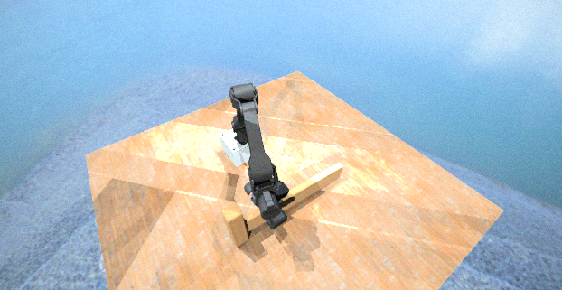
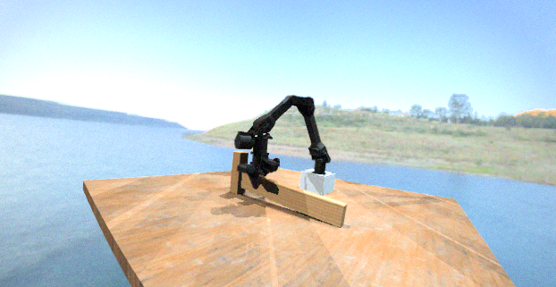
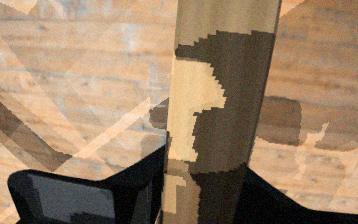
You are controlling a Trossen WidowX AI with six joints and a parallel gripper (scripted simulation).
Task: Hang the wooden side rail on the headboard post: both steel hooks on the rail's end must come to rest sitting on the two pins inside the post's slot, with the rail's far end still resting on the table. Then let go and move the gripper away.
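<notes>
Now: gripper tip 2 cm past the headboard post, 11 cm to the left of it and 4 cm below it.
</notes>
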